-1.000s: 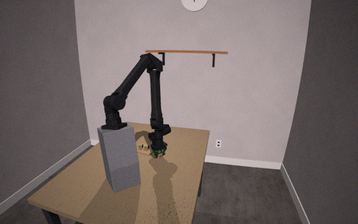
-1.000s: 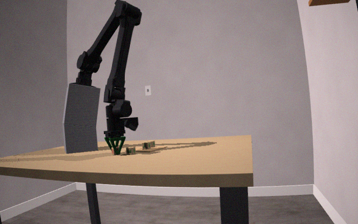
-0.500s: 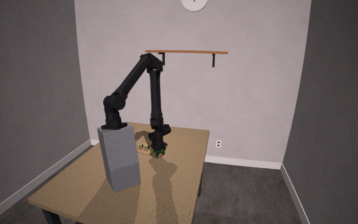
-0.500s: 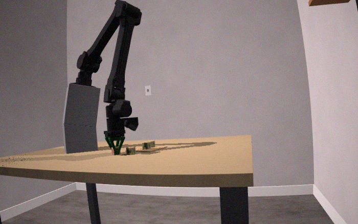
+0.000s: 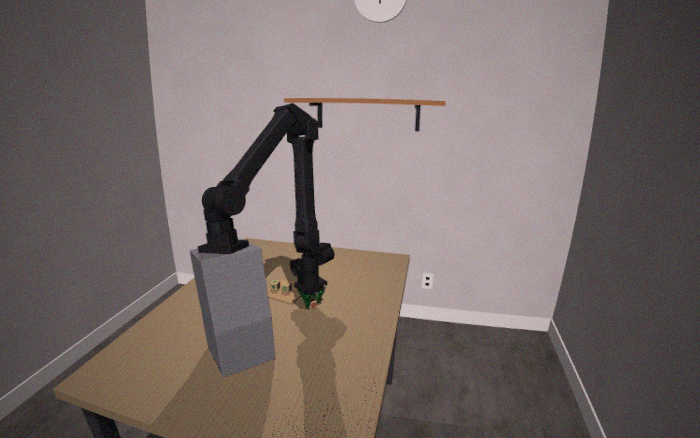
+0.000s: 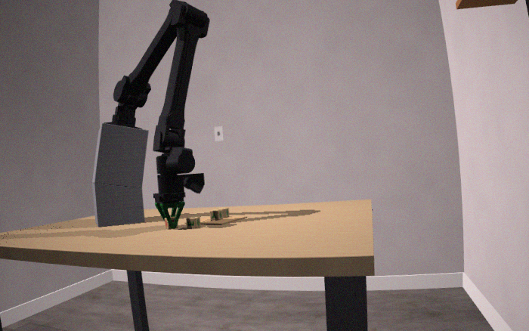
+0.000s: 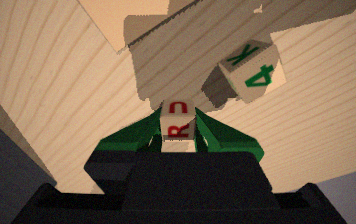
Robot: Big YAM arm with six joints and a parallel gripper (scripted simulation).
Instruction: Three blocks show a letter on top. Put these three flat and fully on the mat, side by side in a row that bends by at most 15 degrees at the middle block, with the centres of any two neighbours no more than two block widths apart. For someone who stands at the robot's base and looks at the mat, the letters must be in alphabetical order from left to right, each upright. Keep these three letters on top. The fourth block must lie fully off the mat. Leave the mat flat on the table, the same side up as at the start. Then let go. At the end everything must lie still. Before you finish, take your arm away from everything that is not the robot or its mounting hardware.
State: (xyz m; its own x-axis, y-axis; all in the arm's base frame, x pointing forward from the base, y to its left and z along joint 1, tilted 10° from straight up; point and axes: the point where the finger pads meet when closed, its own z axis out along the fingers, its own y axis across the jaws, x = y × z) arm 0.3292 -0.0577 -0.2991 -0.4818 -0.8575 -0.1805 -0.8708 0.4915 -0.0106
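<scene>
Right now my hand is 14 cm to the right of the green-lettered block, 6 cm short of it and 1 cm below it. Round my hand: dark block 19 cm to the left, 5 cm ahead, 1 cm above; then pale mat 14 cm to the left, 6 cm ahead, 1 cm below.
</scene>
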